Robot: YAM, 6 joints.
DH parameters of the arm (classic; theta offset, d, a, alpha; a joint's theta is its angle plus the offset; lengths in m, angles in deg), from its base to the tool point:
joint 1: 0 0.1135 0.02 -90
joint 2: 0 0 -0.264 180
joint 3: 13.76 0 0.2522 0
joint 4: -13.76 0 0.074 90
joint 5: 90 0 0 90
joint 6: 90 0.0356 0 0
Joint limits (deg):
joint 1: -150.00..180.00
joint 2: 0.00..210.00
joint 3: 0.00..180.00
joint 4: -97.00..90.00
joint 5: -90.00..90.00
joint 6: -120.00..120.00
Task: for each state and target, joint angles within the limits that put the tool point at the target. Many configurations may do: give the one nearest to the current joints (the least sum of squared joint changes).
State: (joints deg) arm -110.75 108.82 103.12 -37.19 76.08 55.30
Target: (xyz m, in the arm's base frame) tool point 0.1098 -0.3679 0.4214
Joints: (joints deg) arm -68.23 101.80 108.83 -35.91 75.43 55.30
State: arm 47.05 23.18 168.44 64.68 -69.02 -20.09
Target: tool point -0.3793 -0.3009 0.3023
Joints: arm 42.46 36.06 179.87 84.27 -72.90 -20.09
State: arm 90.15 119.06 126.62 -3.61 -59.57 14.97
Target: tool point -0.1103 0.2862 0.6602
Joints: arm 107.12 112.63 158.47 10.57 -36.45 14.97
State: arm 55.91 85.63 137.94 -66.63 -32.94 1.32
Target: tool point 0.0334 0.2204 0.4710
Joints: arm 76.22 81.26 112.43 -83.23 -34.28 1.32
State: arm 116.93 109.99 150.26 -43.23 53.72 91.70
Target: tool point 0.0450 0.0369 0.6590
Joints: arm 74.12 79.31 156.27 -54.00 68.76 91.70
